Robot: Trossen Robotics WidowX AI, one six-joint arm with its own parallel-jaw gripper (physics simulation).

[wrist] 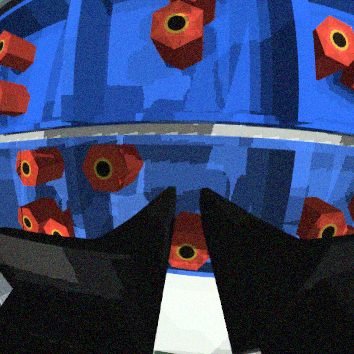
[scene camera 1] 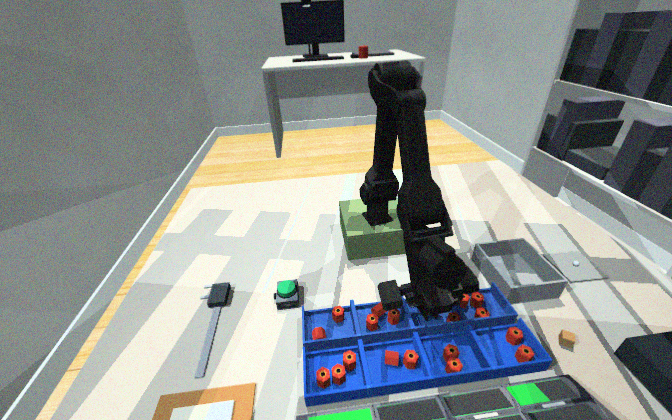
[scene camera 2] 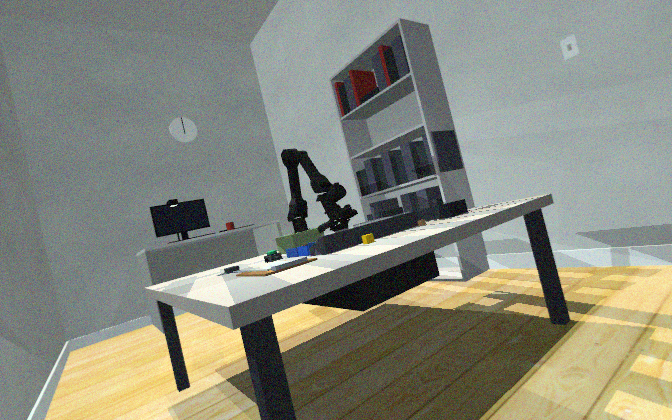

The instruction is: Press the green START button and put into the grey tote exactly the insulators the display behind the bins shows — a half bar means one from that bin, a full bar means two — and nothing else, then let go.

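Pixels of known places: gripper, fingertip midpoint: (wrist: 187,194) (scene camera 1: 430,318); arm's base, origin of the base link: (scene camera 1: 377,217) (scene camera 2: 301,231).
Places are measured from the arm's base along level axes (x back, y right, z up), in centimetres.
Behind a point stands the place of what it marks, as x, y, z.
My gripper (wrist: 187,194) @(-28.6, 0.7, -7.3) (scene camera 1: 438,312) @(-28.6, 0.7, -7.3) is down in the third bin of the back row of the blue bin trays (scene camera 1: 306,375) (wrist: 228,88). Its fingers are shut on a red hexagonal insulator (wrist: 186,242) @(-26.7, 0.6, -5.4) that lies on its side, its yellow-ringed hole facing the camera. Several more red insulators, among them one (wrist: 177,31) @(-36.4, 1.9, -5.4) and another (wrist: 109,168) @(-30.9, -2.5, -5.4), lie in the bins around it. The green START button (scene camera 1: 286,288) @(-12.4, 27.9, -4.4) (scene camera 2: 272,252) @(-13.5, 28.8, -5.0) sits left of the bins. The grey tote (scene camera 1: 485,262) @(-21.1, -18.9, -4.5) stands to the right. The display (scene camera 1: 523,393) @(-47.4, -3.1, -3.7) shows at the bottom edge, with green and dark panels.
The arm's green base block (scene camera 1: 368,242) @(-5.8, 5.0, -2.9) stands behind the bins. A dark tool with a grey bar (scene camera 1: 215,308) @(-9.2, 44.3, -8.0) lies at the left, and a wooden board (scene camera 1: 205,397) @(-28.9, 45.6, -7.8) at the front left. A yellow block (scene camera 2: 368,238) @(-56.6, 22.0, -6.8) lies on the table, and a bookshelf (scene camera 2: 436,83) stands behind.
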